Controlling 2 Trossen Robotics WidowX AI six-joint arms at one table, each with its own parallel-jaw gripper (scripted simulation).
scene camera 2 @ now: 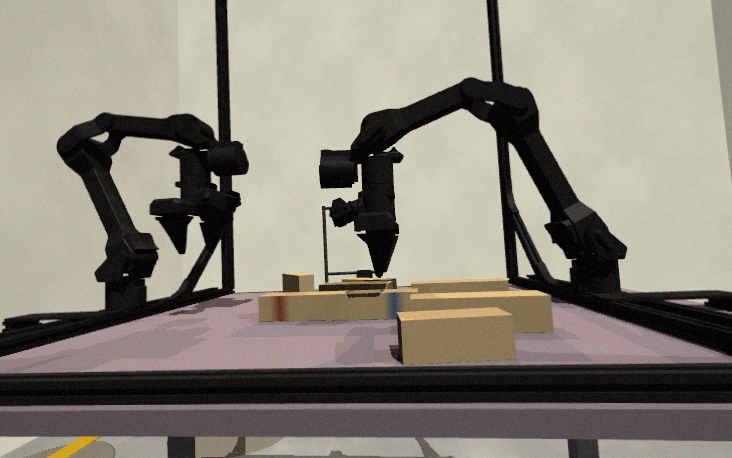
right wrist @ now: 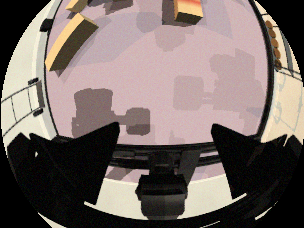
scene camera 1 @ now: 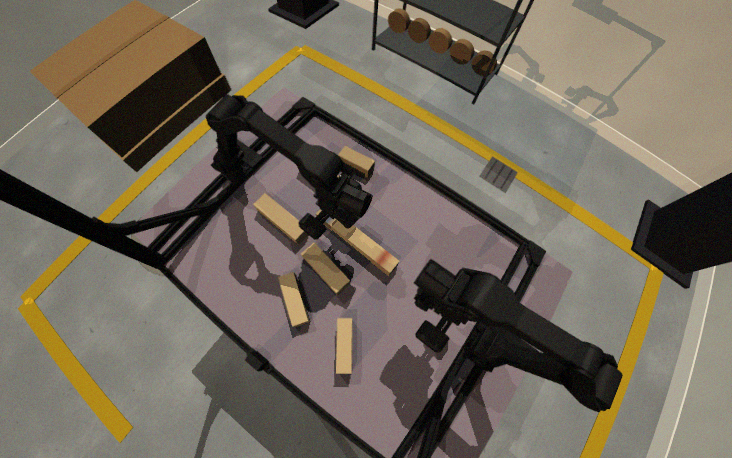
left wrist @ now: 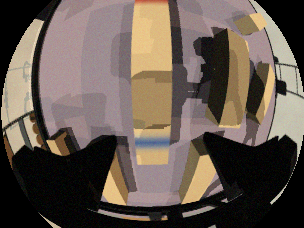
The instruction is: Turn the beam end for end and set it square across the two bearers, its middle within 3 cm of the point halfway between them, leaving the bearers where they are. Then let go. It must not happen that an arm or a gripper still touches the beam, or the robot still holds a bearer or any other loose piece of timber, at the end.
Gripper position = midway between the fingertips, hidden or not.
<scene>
I see my left gripper (scene camera 2: 381,274), my right gripper (scene camera 2: 197,253), a beam (scene camera 2: 381,304), a block (scene camera 2: 490,284) and a block (left wrist: 115,191).
The beam shows as well in scene camera 1 (scene camera 1: 364,245). My left gripper also shows in scene camera 1 (scene camera 1: 333,218) and in the left wrist view (left wrist: 161,139). My right gripper also shows in the right wrist view (right wrist: 167,128) and in scene camera 1 (scene camera 1: 440,313).
</scene>
